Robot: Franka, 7 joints.
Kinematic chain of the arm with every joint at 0, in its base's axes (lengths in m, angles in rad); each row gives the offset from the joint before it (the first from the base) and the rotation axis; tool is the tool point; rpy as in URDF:
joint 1: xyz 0 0 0.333 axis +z
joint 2: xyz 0 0 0 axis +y
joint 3: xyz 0 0 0.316 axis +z
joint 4: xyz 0.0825 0 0 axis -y
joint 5: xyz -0.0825 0 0.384 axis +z
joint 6: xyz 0 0 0 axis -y
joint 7: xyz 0.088 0 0 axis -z
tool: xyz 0 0 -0.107 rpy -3.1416 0 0
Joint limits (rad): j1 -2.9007..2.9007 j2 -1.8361..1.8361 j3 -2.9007..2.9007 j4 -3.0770..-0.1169 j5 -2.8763..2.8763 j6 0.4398..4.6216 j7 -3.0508..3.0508
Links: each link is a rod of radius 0.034 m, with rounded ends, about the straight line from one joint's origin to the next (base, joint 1, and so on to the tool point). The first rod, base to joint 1, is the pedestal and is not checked.
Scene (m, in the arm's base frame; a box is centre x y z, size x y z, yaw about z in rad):
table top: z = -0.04
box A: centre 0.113 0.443 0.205 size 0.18 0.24 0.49 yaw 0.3
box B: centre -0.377 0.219 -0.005 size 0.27 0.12 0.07 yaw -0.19
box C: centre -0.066 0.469 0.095 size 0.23 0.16 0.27 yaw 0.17
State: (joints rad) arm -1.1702 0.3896 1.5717 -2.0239 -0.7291 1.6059 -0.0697
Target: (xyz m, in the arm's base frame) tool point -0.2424 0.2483 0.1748
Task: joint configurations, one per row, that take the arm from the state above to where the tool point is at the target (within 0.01 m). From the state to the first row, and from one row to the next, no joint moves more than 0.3 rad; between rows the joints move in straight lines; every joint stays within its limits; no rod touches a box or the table.
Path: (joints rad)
1: -0.9194 0.3928 1.7291 -1.9372 -0.6925 1.6283 -0.2106
2: -0.6686 0.3960 1.8865 -1.8505 -0.6559 1.6507 -0.3515
3: -0.4177 0.3992 2.0440 -1.7638 -0.6193 1.6731 -0.4924
4: -0.3511 0.1924 2.2634 -2.0263 -0.5717 1.7278 -0.3515
5: -0.2846 -0.0144 2.4829 -2.2888 -0.5241 1.7825 -0.2106
6: -0.2180 -0.2213 2.7023 -2.5513 -0.4765 1.8372 -0.0697

